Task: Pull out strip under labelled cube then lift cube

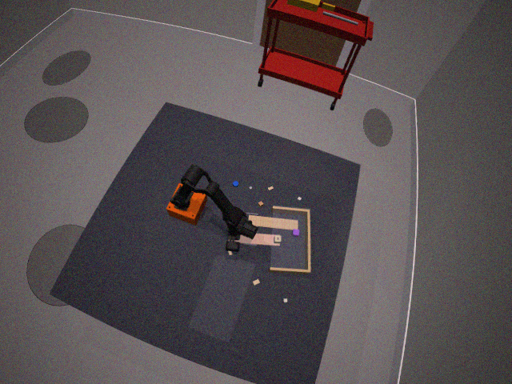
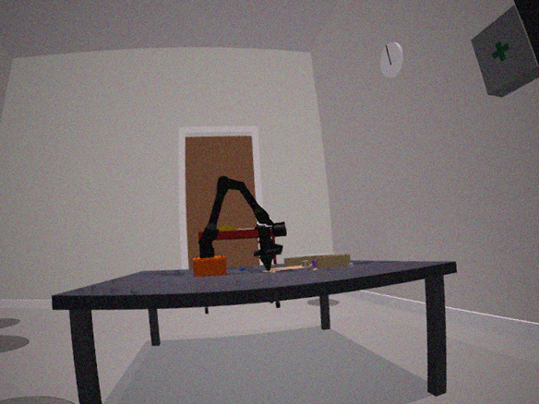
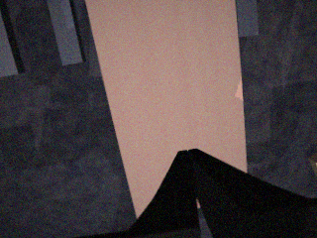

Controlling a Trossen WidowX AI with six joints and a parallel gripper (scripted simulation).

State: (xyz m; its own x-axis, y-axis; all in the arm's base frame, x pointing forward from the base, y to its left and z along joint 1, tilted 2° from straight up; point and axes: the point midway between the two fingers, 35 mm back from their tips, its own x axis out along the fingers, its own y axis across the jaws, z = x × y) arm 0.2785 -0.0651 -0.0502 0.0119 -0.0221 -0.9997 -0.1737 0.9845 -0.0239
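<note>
Right now the pink strip is 10 cm ahead of my gripper tip and 2 cm to the left of it. Also, from my gripper tip: blue disc 7 cm behind, 29 cm to the left; labelled cube 21 cm ahead, 4 cm to the left, 2 cm above.
</note>
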